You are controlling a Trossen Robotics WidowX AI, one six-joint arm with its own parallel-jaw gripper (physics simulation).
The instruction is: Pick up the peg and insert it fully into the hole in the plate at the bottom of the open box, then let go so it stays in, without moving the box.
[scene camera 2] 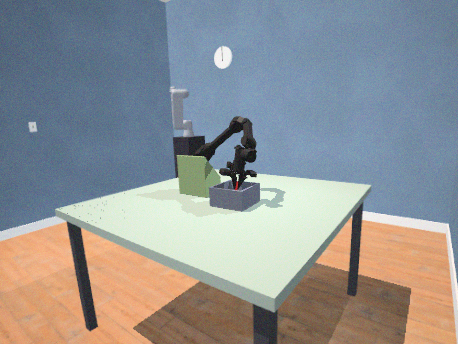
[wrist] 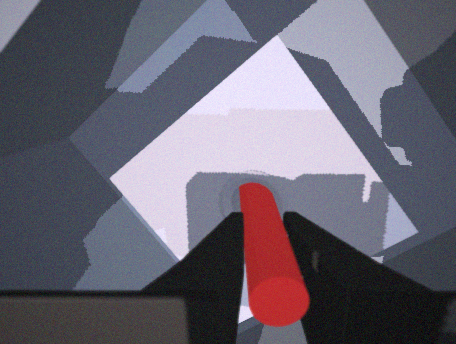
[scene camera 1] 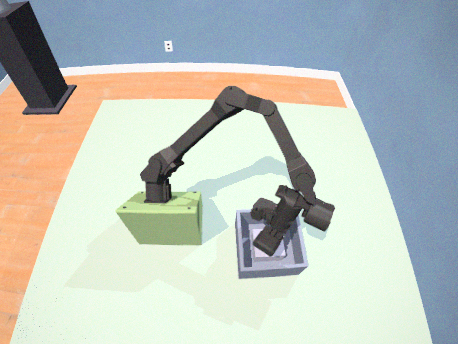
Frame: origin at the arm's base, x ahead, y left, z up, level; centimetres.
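Where they show: gripper, fingertip midpoint: (scene camera 2: 236, 189) (wrist: 262, 223) (scene camera 1: 270, 238); arm's base at its link origin: (scene camera 2: 197, 165) (scene camera 1: 158, 199).
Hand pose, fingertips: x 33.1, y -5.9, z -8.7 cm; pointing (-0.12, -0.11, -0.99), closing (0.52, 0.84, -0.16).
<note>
Things, the pixels of their top centre, and the offset from my fingertips. "pt": a spot on its surface instead. Level surfaces: height alone.
- red peg at its top centre: (wrist: 246, 302) (scene camera 2: 235, 181) dz +4.0, dx +0.0, dy +0.0 cm
- pale square plate at its top centre: (wrist: 251, 206) (scene camera 1: 269, 241) dz -1.5, dx -0.3, dy -0.5 cm
- grey-blue open box at its top centre: (wrist: 237, 258) (scene camera 1: 271, 237) (scene camera 2: 234, 185) dz +2.2, dx -0.3, dy -0.5 cm
- round hole at a spot on its surface: (wrist: 230, 197) pt dz -1.7, dx -1.0, dy -1.1 cm
- pale green table at its surface level: dz -7.6 cm
The red peg (scene camera 2: 237, 185) (wrist: 272, 245) is held between the two black fingers of my gripper (wrist: 262, 223), which is shut on it. In scene camera 2 the peg looks close to upright, with its lower part hidden behind the box wall. The pale square plate (scene camera 1: 258, 235) (wrist: 270, 90) lies at the bottom of the grey-blue open box (scene camera 1: 272, 273) (scene camera 2: 225, 198). In the wrist view the peg's far end overlaps the round hole (wrist: 230, 197), whose rim shows left of and above it. I cannot tell whether the tip is inside the hole. In scene camera 1 the arm hides the peg.
The arm rises from a green block (scene camera 1: 165, 225) (scene camera 2: 192, 175) left of the box on the pale green table (scene camera 1: 350, 300) (scene camera 2: 200, 240). The box walls surround the fingers' working space. A dark pedestal (scene camera 1: 32, 55) (scene camera 2: 189, 146) stands on the floor beyond the table.
</note>
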